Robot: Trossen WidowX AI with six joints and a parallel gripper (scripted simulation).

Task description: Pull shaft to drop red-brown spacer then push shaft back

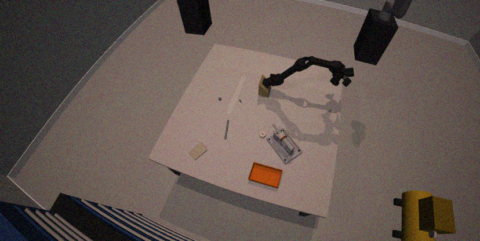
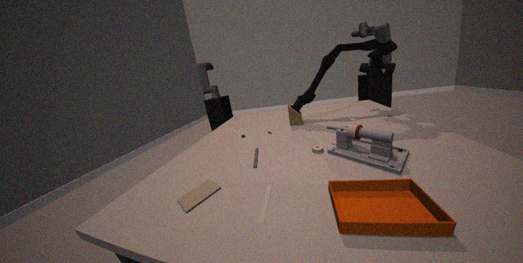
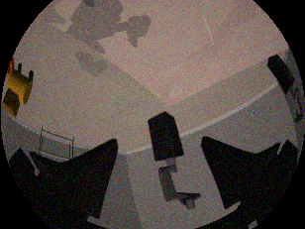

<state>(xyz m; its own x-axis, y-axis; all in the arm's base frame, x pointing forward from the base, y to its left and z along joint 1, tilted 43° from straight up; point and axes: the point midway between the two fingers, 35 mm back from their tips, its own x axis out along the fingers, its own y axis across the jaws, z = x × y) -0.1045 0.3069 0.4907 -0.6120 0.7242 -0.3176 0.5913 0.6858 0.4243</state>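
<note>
My gripper tip is 55 cm short of the red-brown spacer, 34 cm to the left of it and 15 cm above it. The rest, counted from my gripper tip: shaft 52 cm ahead, 38 cm to the right, 15 cm below; then support block 57 cm ahead, 32 cm to the right, 18 cm below; then cream spacer 53 cm ahead, 49 cm to the right, 22 cm below.
</note>
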